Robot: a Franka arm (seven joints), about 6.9 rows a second.
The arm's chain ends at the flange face. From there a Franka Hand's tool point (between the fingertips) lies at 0.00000 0.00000 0.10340 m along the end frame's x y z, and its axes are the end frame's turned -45 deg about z.
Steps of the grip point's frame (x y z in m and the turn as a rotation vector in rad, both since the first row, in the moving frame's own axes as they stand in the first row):
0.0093, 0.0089, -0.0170, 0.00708, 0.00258, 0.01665
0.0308, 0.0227, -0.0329, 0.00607, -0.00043, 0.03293
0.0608, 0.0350, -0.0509, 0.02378, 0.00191, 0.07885
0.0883, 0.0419, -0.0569, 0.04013, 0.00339, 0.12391
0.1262, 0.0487, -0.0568, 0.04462, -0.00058, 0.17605
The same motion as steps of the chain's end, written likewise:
0.0132, 0.0004, -0.0170, 0.00683, -0.00318, 0.01665
0.0383, -0.0053, -0.0329, 0.00399, -0.00460, 0.03293
0.0693, -0.0163, -0.0509, 0.01817, -0.01546, 0.07885
0.0945, -0.0295, -0.0568, 0.03077, -0.02598, 0.12391
0.1267, -0.0513, -0.0567, 0.03114, -0.03196, 0.17605

